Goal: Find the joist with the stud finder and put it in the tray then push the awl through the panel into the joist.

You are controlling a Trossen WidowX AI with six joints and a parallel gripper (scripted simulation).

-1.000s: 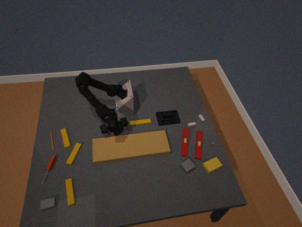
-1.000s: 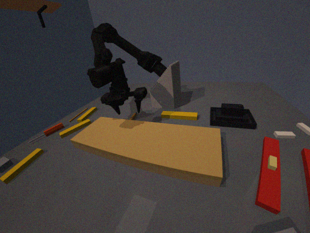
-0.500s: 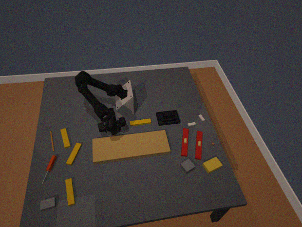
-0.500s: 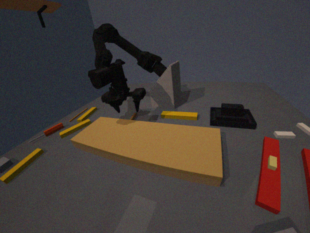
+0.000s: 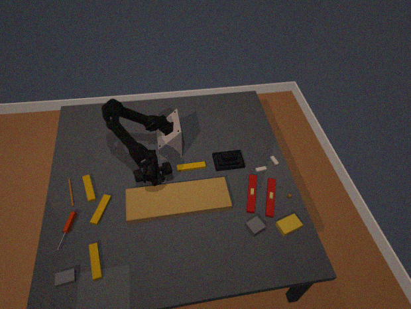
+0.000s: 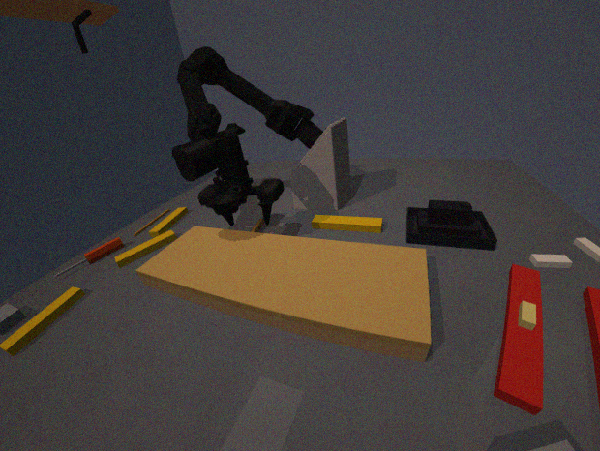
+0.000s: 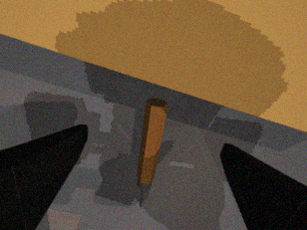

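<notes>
The awl lies 6 cm behind my gripper tip, 3 cm below it and 2 cm to the right of it. Round my gripper tip: stud finder 43 cm to the left, 15 cm behind, 1 cm above; thin orange stick 42 cm to the right, 4 cm ahead, 3 cm below; black tray 41 cm to the left, 15 cm behind, 2 cm below.
</notes>
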